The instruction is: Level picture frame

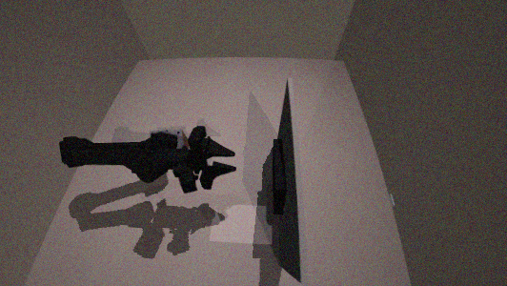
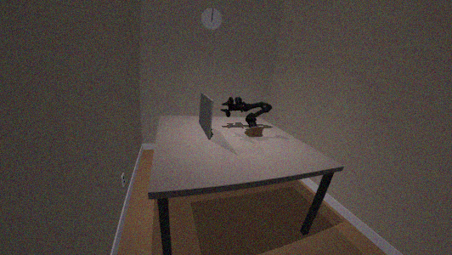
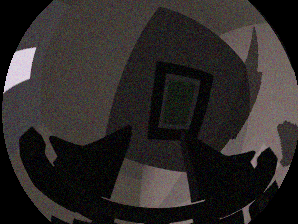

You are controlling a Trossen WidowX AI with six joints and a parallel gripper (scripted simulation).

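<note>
Now: the picture frame 120 mm ahead of my gripper tip and 50 mm below it. The rest, counted from my gripper tip: wall panel 130 mm ahead, 70 mm below.
</note>
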